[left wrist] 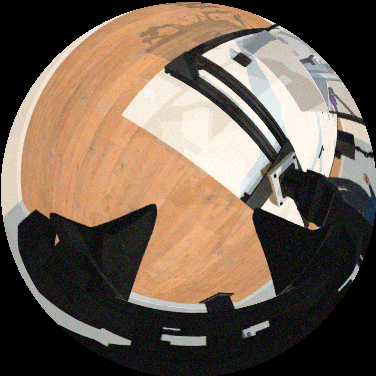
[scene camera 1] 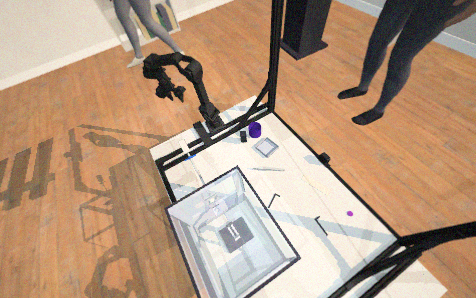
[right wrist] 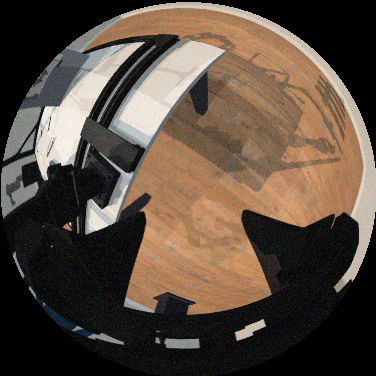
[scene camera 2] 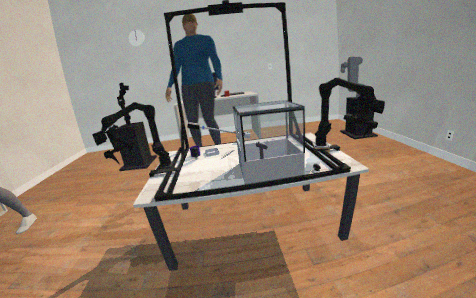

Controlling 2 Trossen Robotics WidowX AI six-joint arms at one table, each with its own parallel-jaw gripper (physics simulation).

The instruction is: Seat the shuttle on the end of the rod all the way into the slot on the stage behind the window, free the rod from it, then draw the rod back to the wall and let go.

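Places are measured from the left arm's base along level axes (x right, y up, z back), in metres.
Pixels of known places: left gripper, between the fingertips: point(left wrist: 207, 211) point(scene camera 2: 356, 134); right gripper, between the fingertips: point(scene camera 1: 177, 101) point(right wrist: 194, 216) point(scene camera 2: 126, 161); left arm's base, origin of its link: point(left wrist: 288, 180) point(scene camera 2: 321, 144); right arm's base, origin of its link: point(scene camera 1: 215, 123) point(right wrist: 92, 180) point(scene camera 2: 165, 164).
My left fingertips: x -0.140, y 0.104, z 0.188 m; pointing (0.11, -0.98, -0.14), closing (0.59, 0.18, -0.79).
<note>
For each thing: its top centre in the pictures, then the offset to it from my left fingertips. "spot": a spot on its surface instead.
- blue collar, a spot on its surface: point(scene camera 1: 190, 157) point(scene camera 2: 203, 126) spot: dy +0.143, dx -0.236, dz -0.819 m
- shuttle, centre of its top: point(scene camera 2: 246, 131) dy +0.087, dx -0.175, dz -0.618 m
- black block, centre of its top: point(right wrist: 47, 173) point(scene camera 1: 243, 133) dy -0.058, dx +0.003, dz -1.020 m
- grey tray, a spot on its surface: point(scene camera 1: 257, 148) spot: dy -0.128, dx +0.063, dz -0.949 m
- thin tool, centre of its top: point(scene camera 1: 268, 167) dy -0.116, dx +0.085, dz -0.816 m
- purple ball, centre of its top: point(scene camera 1: 350, 213) dy -0.137, dx +0.364, dz -0.523 m
A thin pale rod point(scene camera 1: 198, 172) point(scene camera 2: 217, 130) with a blue collar point(scene camera 1: 190, 157) point(scene camera 2: 203, 128) reaches into the clear-walled box point(scene camera 1: 269, 212) point(scene camera 2: 272, 170). A small pale piece at its end, seemingly the shuttle point(scene camera 1: 213, 201) point(scene camera 2: 245, 134), is inside the box, apart from the slot. The dark square stage point(scene camera 1: 244, 243) with its pale slot point(scene camera 1: 233, 231) lies on the box's floor. My right gripper point(scene camera 1: 176, 97) point(scene camera 2: 112, 157) point(right wrist: 194, 216) is open and empty, out beyond the table edge. My left gripper point(left wrist: 207, 211) is open and empty over the floor; its fingers cannot be made out in scene camera 2.
A purple cup point(scene camera 1: 255, 130) point(scene camera 2: 195, 151), a black block point(scene camera 1: 243, 136), a grey tray point(scene camera 1: 257, 148) and a thin tool point(scene camera 1: 268, 169) lie beside the box. Two bent black keys point(scene camera 1: 271, 201) point(scene camera 1: 322, 227) and a purple ball point(scene camera 1: 350, 213) lie farther over. Black frame posts point(scene camera 1: 276, 55) point(scene camera 2: 286, 60) rise around the table.
</note>
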